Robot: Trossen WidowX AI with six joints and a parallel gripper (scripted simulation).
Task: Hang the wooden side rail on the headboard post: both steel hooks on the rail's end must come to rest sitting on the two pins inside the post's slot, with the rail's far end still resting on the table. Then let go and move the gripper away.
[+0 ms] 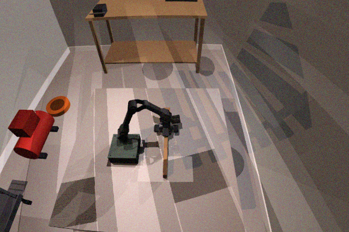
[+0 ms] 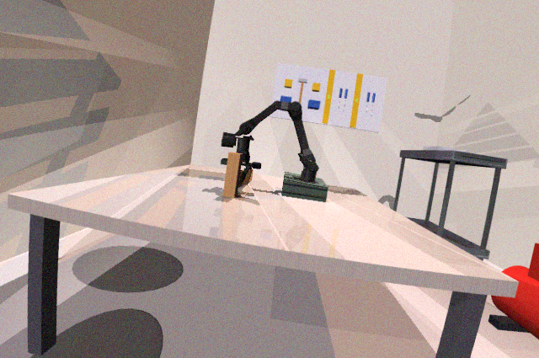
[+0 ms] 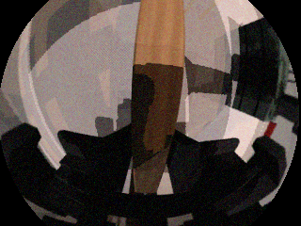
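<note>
Right now my gripper tip is 140 mm to the right of the wooden headboard post, 40 mm below it and 30 mm short of it.
</note>
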